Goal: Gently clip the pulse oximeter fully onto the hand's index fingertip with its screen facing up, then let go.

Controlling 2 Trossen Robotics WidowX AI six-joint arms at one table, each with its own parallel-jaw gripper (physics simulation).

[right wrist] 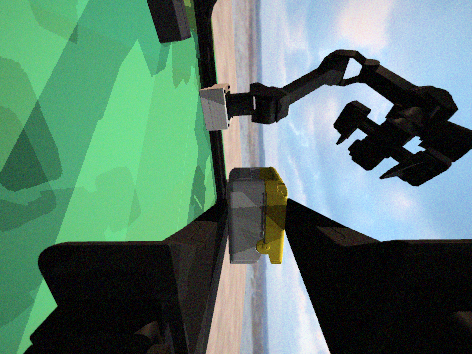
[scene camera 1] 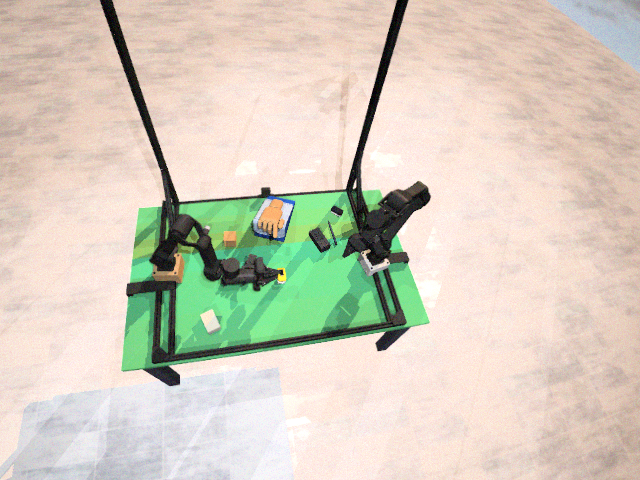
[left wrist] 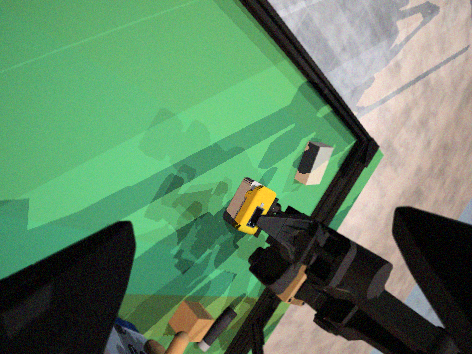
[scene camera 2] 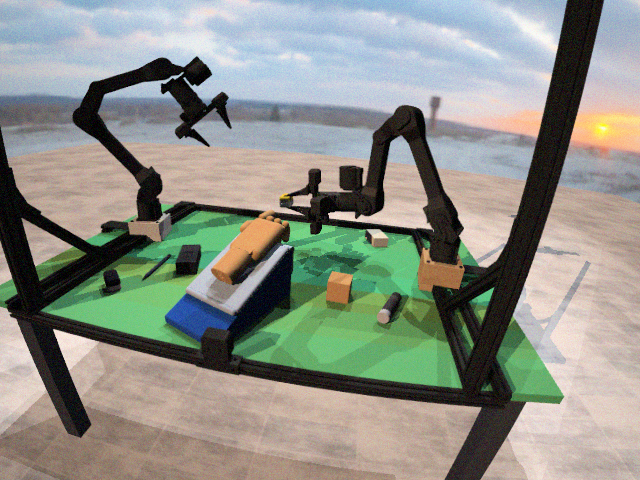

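Where they show: left gripper, fingertip midpoint: [right wrist: 358,158] [scene camera 1: 347,254] [left wrist: 264,227] [scene camera 2: 220,137]; right gripper, fingertip midpoint: [right wrist: 255,205] [scene camera 1: 280,273] [left wrist: 246,212] [scene camera 2: 286,201]; left arm's base, link origin: [right wrist: 228,105] [scene camera 1: 375,257] [scene camera 2: 149,217]; right arm's base, link origin: [scene camera 1: 166,264] [left wrist: 306,287] [scene camera 2: 442,257].
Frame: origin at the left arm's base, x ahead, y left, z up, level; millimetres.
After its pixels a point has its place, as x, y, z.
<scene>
The pulse oximeter [scene camera 1: 281,275] {436, -15, 95} [scene camera 2: 284,200] {428, -27, 81} [left wrist: 256,207] {427, -16, 94} [right wrist: 257,215] {447, -35, 81} has a yellow shell on top and a grey-white one below. A dark patch shows on its yellow top in the left wrist view. My right gripper [scene camera 2: 287,203] {434, -31, 80} is shut on it, well above the table. The orange hand [scene camera 1: 272,214] {373, -304, 91} [scene camera 2: 253,248] {373, -358, 72} lies on a sloped stand; one finger [scene camera 1: 274,232] reaches farther out than its neighbours. The oximeter is apart from the hand. In scene camera 2 the fingertips are partly hidden. My left gripper [scene camera 2: 220,136] {222, 56, 248} is open and empty, high up.
The blue stand [scene camera 2: 188,321] {259, -464, -35} has a pale top. An orange cube [scene camera 1: 229,238] {568, -311, -9} [scene camera 2: 339,287] {559, -349, -19} [left wrist: 190,320] {544, -305, -21} and a dark cylinder [scene camera 2: 389,307] {662, -404, -33} [left wrist: 218,328] {664, -375, -39} lie near it. A cream block [scene camera 1: 210,320] {735, 16, -29} [scene camera 2: 376,237] {726, -19, -29}, a black box [scene camera 1: 319,239] {188, -186, -25} [scene camera 2: 188,259] {193, -228, -25}, a pen [scene camera 2: 156,266] {104, -225, -51} and a small black item [scene camera 2: 111,281] {45, -344, -30} also lie about.
</scene>
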